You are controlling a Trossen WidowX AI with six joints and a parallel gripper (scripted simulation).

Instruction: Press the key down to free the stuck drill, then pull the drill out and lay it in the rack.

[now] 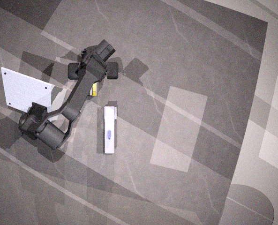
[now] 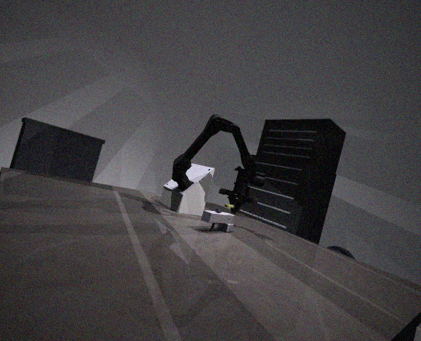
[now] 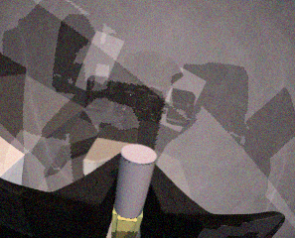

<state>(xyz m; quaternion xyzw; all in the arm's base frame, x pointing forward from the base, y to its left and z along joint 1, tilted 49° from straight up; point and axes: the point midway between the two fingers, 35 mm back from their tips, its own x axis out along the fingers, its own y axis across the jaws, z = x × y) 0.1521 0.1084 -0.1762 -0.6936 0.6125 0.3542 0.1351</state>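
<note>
Right now my gripper tip is 1 cm short of the drill, 4 cm to the left of it and 3 cm below it. Also, from my gripper tip: blue-grey key: 13 cm ahead, 21 cm to the right; then beige rack: 5 cm to the right, 4 cm below.
</note>
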